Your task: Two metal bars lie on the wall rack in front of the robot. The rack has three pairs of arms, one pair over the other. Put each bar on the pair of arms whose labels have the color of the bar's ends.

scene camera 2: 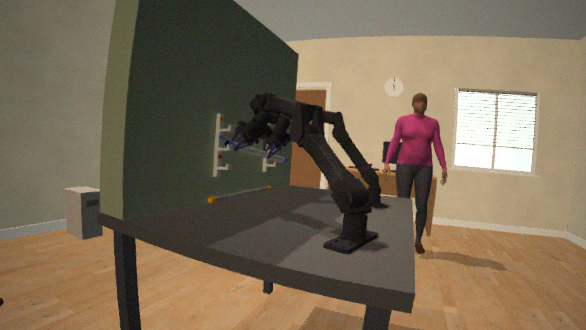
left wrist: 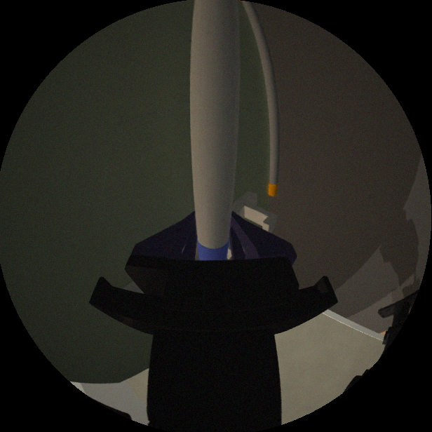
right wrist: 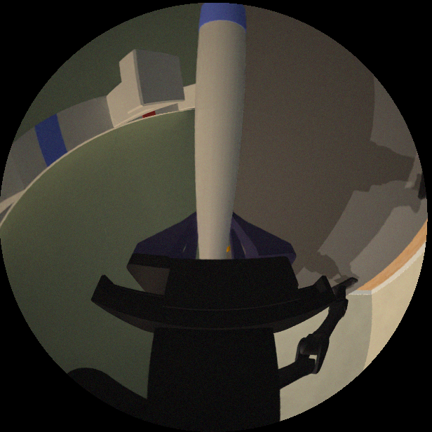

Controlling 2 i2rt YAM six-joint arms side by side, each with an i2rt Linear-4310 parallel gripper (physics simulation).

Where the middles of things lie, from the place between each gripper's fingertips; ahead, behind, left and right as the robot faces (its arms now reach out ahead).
Now: the blue-ended bar point(left wrist: 214, 80) 30 mm behind my left hand, 190 mm to the right of it and 20 mm below it. Round my left hand: pale arm block point(right wrist: 151, 83) (10 mm behind, 350 mm to the right, 10 mm above).
The blue-ended bar lies 5 cm to the left of my right hand and 2 cm above it. The rest, counted from my right hand: pale arm block (2 cm ahead, 11 cm to the right, 4 cm above).
